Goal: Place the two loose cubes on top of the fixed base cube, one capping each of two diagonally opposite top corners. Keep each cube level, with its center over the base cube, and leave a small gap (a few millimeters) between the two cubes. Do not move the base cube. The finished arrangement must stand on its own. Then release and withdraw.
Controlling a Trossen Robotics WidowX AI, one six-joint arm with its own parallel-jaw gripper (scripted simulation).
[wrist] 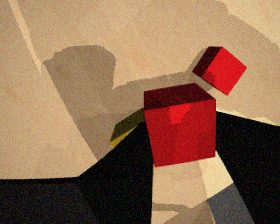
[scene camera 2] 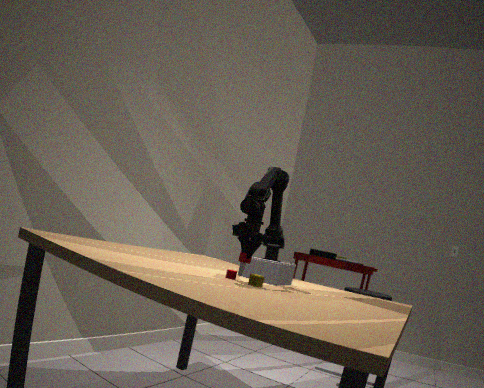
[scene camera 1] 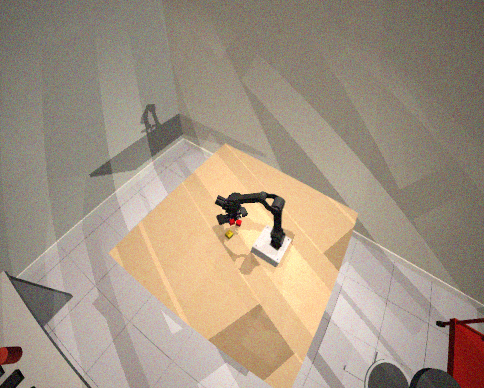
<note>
The gripper (scene camera 2: pixel 245 258) carries a red cube (wrist: pixel 181 120). Further things: a red cube (wrist: pixel 217 66).
The gripper shows as well in the wrist view (wrist: pixel 177 123).
</note>
